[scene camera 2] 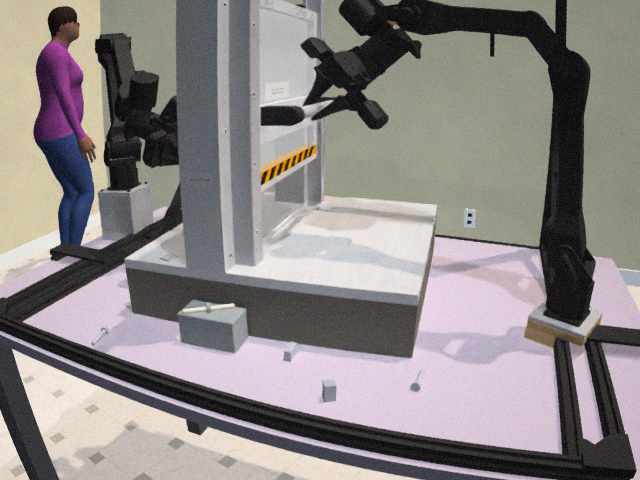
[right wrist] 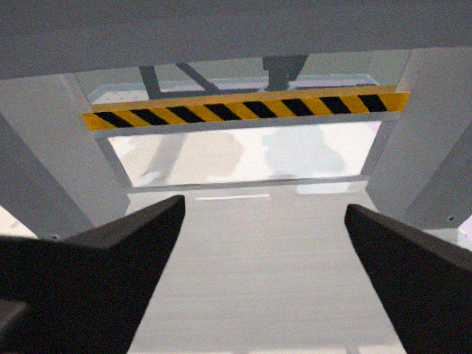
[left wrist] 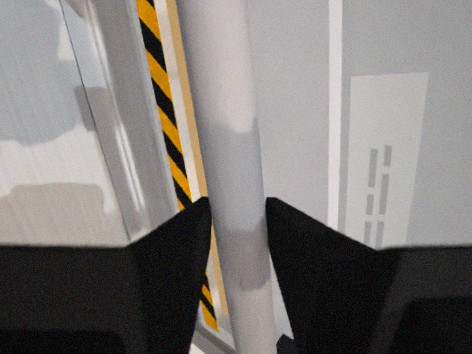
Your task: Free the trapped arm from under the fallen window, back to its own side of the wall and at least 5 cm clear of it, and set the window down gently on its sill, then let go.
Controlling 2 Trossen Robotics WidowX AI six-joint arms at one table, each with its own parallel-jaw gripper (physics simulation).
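Seen in the pictures: left gripper, fingertip midpoint: (left wrist: 238,207); right gripper, fingertip midpoint: (right wrist: 264,207); left arm's base at its link origin: (scene camera 2: 567,313); right arm's base at its link origin: (scene camera 2: 124,187).
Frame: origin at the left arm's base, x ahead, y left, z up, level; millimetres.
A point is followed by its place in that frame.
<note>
The window (scene camera 2: 286,46) {x 474, y 163, z 384 mm} (left wrist: 295,100) {x 456, y 192, z 274 mm} stands raised in its frame. Its lower rail with yellow-black stripes (scene camera 2: 289,164) {x 482, y 150, z 174 mm} (left wrist: 165,95) {x 453, y 197, z 180 mm} (right wrist: 250,109) {x 496, y 165, z 178 mm} is above the sill (right wrist: 250,186), with an open gap between them. My left gripper (scene camera 2: 310,111) {x 445, y 141, z 265 mm} (left wrist: 238,207) {x 445, y 141, z 265 mm} is shut on the window's round handle bar, whose black end (scene camera 2: 281,115) {x 384, y 247, z 275 mm} and pale grey middle (left wrist: 225,100) {x 408, y 172, z 280 mm} show. My right gripper (right wrist: 264,207) {x 606, y 229, z 186 mm} is open and empty, on its own side of the wall, facing the gap; in the scene view the wall post hides it. Its exact distance from the wall cannot be told.
The grey wall post (scene camera 2: 204,155) rises from the thick base block (scene camera 2: 361,279). A grey box (scene camera 2: 211,328) with a pale stick on top stands before the base. Small blocks (scene camera 2: 328,390) {x 161, y 368, z -20 mm} (scene camera 2: 290,351) {x 265, y 338, z -24 mm} and bolts (scene camera 2: 417,381) {x 103, y 266, z -30 mm} (scene camera 2: 99,335) {x 493, y 535, z -31 mm} lie on the table. A person (scene camera 2: 59,93) stands at the far left.
</note>
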